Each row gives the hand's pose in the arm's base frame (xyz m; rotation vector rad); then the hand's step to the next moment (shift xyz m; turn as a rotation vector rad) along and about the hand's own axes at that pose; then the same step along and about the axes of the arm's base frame.
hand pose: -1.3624 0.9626 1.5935 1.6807 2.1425 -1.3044
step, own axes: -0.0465 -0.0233 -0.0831 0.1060 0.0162 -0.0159
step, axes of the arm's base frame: 0.0305 0.0220 0.0905 -0.0199 0.0888 -0.0589
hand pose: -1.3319 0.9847 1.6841 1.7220 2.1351 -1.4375
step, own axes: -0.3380 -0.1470 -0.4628 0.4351 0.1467 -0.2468
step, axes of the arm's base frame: 0.2376 0.0628 0.5382 0.0695 0.4813 -0.1879
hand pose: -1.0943 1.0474 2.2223 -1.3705 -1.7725 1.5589
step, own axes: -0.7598 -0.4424 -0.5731 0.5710 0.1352 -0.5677
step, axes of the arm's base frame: 0.6179 -0.3086 0.7902 0.2658 0.7621 -0.1232
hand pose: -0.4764 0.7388 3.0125 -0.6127 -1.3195 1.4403
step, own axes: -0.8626 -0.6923 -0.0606 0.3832 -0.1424 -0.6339
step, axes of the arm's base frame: 0.5742 -0.8601 0.3969 0.4811 0.5771 0.0669
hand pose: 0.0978 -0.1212 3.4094 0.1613 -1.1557 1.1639
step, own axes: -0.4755 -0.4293 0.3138 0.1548 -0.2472 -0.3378
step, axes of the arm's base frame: 0.1698 -0.6919 -0.0364 0.3930 0.1989 0.0721
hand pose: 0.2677 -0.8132 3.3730 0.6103 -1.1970 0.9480
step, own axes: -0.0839 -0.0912 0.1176 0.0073 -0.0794 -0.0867
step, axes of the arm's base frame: 0.0143 -0.1656 -0.0395 0.1122 0.0339 -0.0112
